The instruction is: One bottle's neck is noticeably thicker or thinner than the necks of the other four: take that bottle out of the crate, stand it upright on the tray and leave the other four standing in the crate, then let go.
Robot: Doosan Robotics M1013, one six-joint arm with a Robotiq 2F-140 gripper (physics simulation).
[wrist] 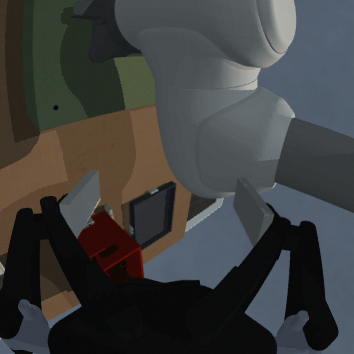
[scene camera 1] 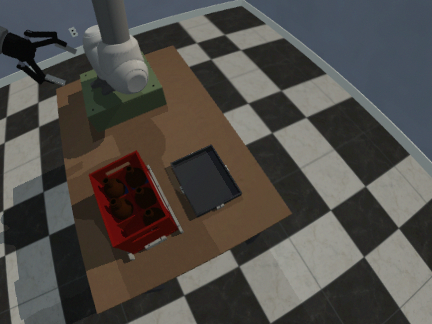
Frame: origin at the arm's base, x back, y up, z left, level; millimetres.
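Seen in the pictures: gripper, fingertip midpoint: (wrist: 166,188) (scene camera 1: 70,68); arm's base, link origin: (wrist: 134,13).
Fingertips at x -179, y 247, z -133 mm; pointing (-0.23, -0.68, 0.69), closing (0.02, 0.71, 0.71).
Note:
Pixels of each thing's middle, then the offset from my fingertips to it. "pt": a spot on its surface instead. Level surfaces: height alone.
- red crate, body centre: (wrist: 102,269) (scene camera 1: 134,203) dx -481, dy -268, dz +18 mm
- back left bottle, body centre: (scene camera 1: 115,189) dx -394, dy -270, dz -32 mm
- back right bottle, body centre: (wrist: 107,245) (scene camera 1: 136,178) dx -390, dy -270, dz +56 mm
- middle right bottle, body centre: (wrist: 113,262) (scene camera 1: 146,198) dx -482, dy -270, dz +62 mm
- middle left bottle, body centre: (scene camera 1: 122,209) dx -480, dy -270, dz -29 mm
- front right bottle, body centre: (scene camera 1: 154,218) (wrist: 116,275) dx -567, dy -270, dz +63 mm
- dark tray, surface spot: (wrist: 152,215) pt dx -475, dy -350, dz +297 mm
- wooden table, surface height: dy -356 mm
The red crate (scene camera 1: 162,230) (wrist: 107,235) stands on the table, with several brown bottles upright in it. In the scene view, they are a back left bottle (scene camera 1: 114,187), a back right bottle (scene camera 1: 135,176), a middle right bottle (scene camera 1: 145,196), a middle left bottle (scene camera 1: 121,208) and a front right bottle (scene camera 1: 151,216). The front left compartment shows no bottle. I cannot tell which neck differs; they are small and dark. The dark tray (scene camera 1: 207,185) (wrist: 152,215) lies empty right of the crate. My gripper (scene camera 1: 64,65) (wrist: 166,188) is open and empty, high up and far from the crate.
The wooden table (scene camera 1: 190,120) carries the green base block (scene camera 1: 127,110) of my arm (scene camera 1: 117,60) behind the crate and tray. Pale strips (scene camera 1: 165,197) run along the crate's right side. The table's right edge lies beyond the tray.

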